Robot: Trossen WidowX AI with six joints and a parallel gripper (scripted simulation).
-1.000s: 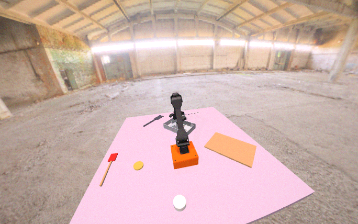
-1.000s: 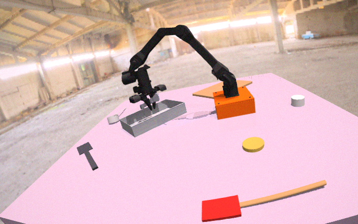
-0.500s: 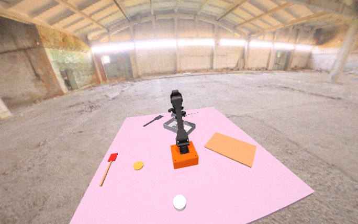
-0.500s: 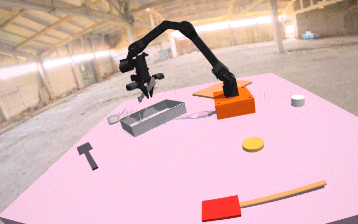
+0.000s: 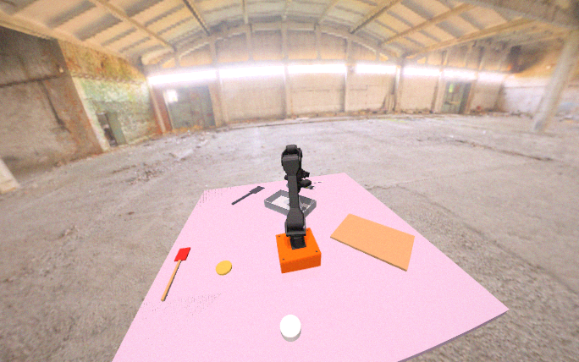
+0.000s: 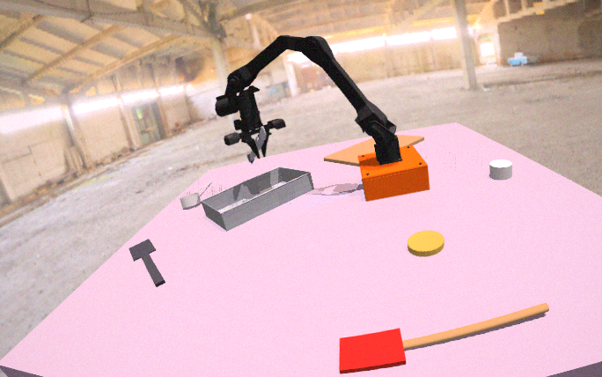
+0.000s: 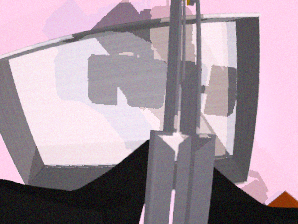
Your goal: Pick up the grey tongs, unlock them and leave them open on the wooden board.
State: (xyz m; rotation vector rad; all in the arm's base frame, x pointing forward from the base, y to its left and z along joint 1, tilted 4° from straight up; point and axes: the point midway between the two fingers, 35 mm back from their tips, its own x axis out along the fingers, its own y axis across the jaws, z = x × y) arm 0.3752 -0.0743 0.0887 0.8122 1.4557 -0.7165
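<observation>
Now: the wooden board 35 cm behind my gripper tip, 32 cm to the right of it and 12 cm below it. Also, from my gripper tip: grey roasting tin: 10 cm below, 5 cm to the left, 3 cm ahead; dark spatula: 34 cm to the left, 29 cm ahead, 12 cm below; yellow disc: 41 cm to the left, 40 cm behind, 12 cm below.
</observation>
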